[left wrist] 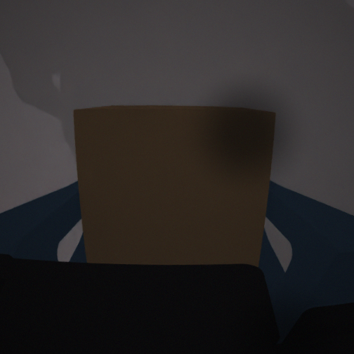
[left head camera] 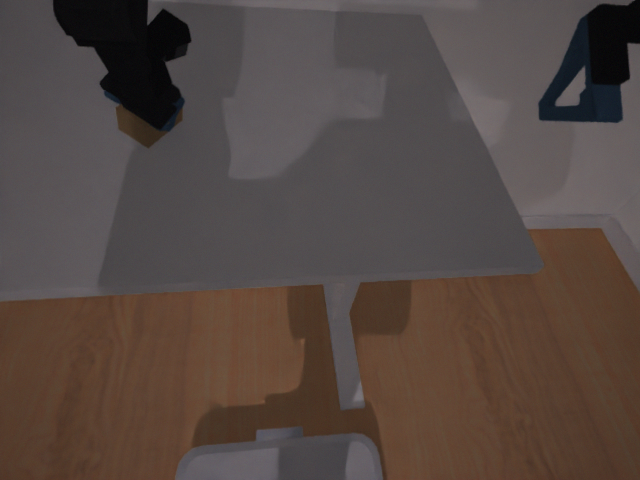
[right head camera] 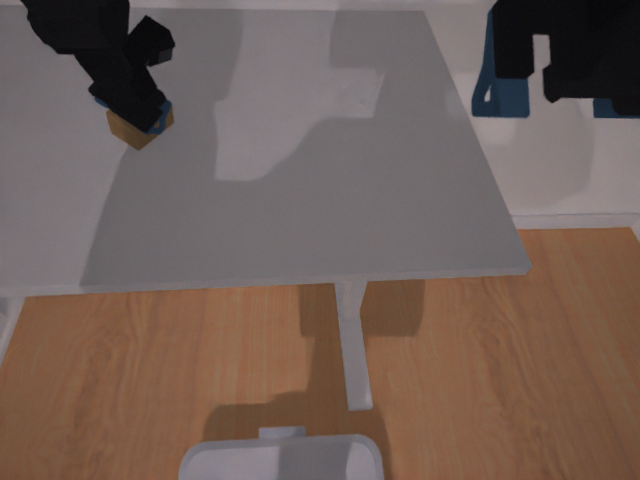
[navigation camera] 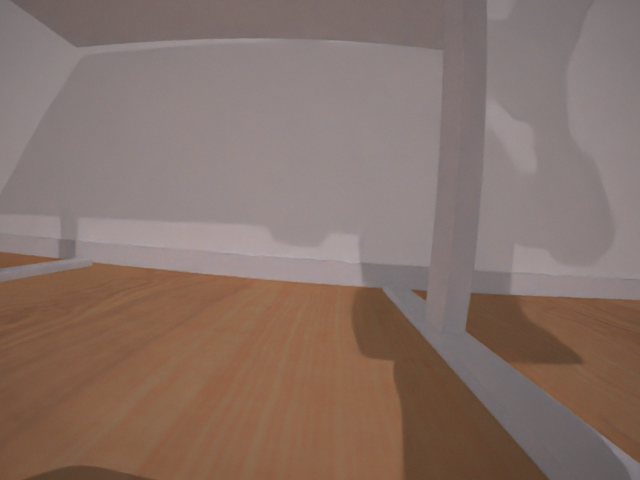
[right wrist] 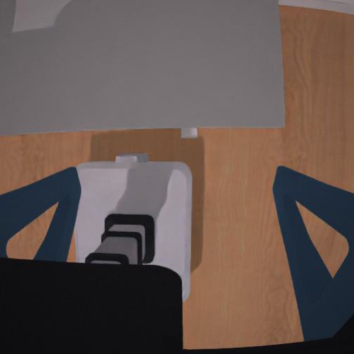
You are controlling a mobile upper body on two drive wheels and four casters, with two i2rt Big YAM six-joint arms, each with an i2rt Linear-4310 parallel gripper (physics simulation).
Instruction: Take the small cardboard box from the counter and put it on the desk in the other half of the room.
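Frame: origin at the left arm's base, x up, y back, z right, level; centimetres.
Where they show: left gripper, fingertip midpoint: (left head camera: 155, 118) (right head camera: 147, 122); right gripper, fingertip midpoint: (left head camera: 595, 113) (right head camera: 534, 108).
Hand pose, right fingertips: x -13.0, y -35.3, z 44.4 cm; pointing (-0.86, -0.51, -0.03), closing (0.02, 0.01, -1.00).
Each offset is from my right fingertips to the top centre of the thing. "*": to the spot under its first point. Level surfaces: height alone.
The small cardboard box @[dx -26.9, dy -36.0, dz -44.6 cm] (left head camera: 147, 136) (right head camera: 135, 139) (left wrist: 150, 150) is brown and sits between the fingers of my left gripper (left head camera: 140, 111) (right head camera: 131, 111) (left wrist: 174, 178), which is shut on it. Box and gripper are at the upper left of both head views, over the grey desk @[dx -33.0 cm] (left head camera: 336, 222) (right head camera: 310, 222) (right wrist: 175, 75). The box's underside is hidden, so I cannot tell whether it touches the desk top. My right gripper (right head camera: 558, 111) (right wrist: 176, 177) is open and empty, beyond the desk's right edge in the right head view. The counter does not show.
A desk leg @[* dx -91.1, dy -40.1, dz +0.3 cm] (navigation camera: 457, 155) stands on a long foot (left head camera: 343, 351) (right head camera: 356, 351) (navigation camera: 496, 382) at floor level. The robot's pale base (left head camera: 232, 467) (right head camera: 232, 467) (right wrist: 110, 195) is near the desk's front edge. A white wall (navigation camera: 258, 155) stands behind the desk.
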